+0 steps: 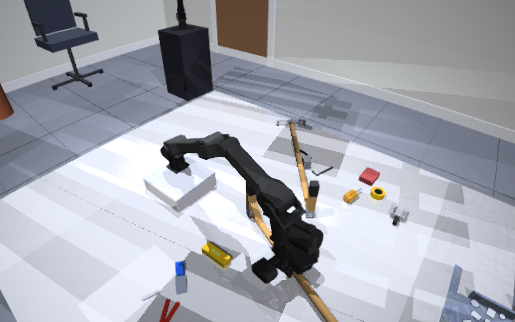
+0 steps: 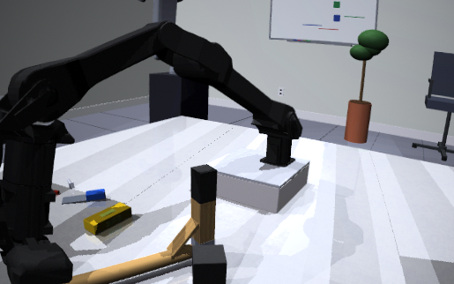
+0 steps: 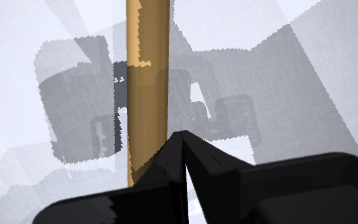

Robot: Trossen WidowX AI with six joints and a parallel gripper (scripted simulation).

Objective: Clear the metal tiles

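The long scraper is 5 cm above my gripper tip, 3 cm ahead of it and 1 cm to the left of it. Also, from my gripper tip: yellow level 20 cm behind, 7 cm to the right, 1 cm above; orange piece 40 cm to the left, 1 cm behind, 1 cm above; blue-tipped block 23 cm behind, 19 cm to the right.
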